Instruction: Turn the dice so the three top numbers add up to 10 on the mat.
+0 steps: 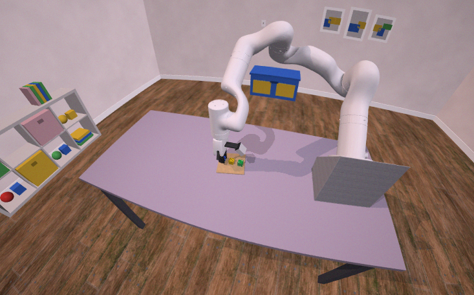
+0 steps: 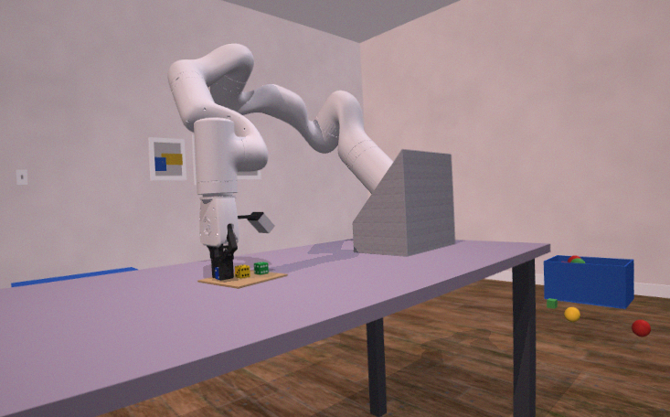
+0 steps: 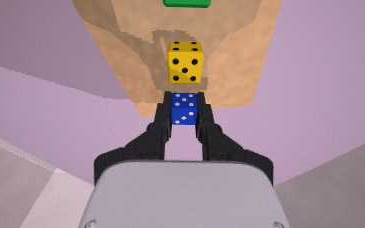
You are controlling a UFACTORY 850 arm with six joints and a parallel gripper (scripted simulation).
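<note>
The blue die is 10 mm below my hand. Also, from my hand: tan mat (50 mm behind, 30 mm below); green die (100 mm behind, 10 mm below); yellow die (50 mm behind, 10 mm below).
</note>
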